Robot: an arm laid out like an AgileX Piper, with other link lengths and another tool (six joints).
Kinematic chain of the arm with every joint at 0, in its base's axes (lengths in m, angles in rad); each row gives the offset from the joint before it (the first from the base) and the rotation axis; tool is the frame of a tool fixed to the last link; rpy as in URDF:
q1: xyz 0 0 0.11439 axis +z
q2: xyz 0 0 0 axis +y
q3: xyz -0.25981 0 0.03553 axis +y
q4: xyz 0.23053 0 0.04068 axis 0.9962 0 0.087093
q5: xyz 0 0 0 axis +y
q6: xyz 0.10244 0 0.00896 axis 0.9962 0 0.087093
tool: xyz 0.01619 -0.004 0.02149 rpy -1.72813 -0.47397 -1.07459
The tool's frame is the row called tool.
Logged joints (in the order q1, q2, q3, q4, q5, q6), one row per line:
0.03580 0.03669 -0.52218 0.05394 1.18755 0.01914
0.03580 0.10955 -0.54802 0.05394 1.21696 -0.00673
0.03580 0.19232 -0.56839 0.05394 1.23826 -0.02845
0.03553 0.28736 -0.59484 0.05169 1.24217 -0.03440
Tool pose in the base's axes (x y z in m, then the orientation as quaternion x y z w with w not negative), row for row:
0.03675 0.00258 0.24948 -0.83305 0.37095 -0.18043 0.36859
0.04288 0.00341 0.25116 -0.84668 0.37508 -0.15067 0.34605
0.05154 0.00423 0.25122 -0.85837 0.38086 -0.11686 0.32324
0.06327 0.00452 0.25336 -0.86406 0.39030 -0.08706 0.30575
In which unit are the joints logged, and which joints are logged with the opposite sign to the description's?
The joints are logged in radians. Opposite sign: none.
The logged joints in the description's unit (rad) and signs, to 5 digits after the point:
0.03580 0.03669 -0.52218 0.05394 1.18755 0.01914
0.03580 0.10955 -0.54802 0.05394 1.21696 -0.00673
0.03580 0.19232 -0.56839 0.05394 1.23826 -0.02845
0.03553 0.28736 -0.59484 0.05169 1.24217 -0.03440

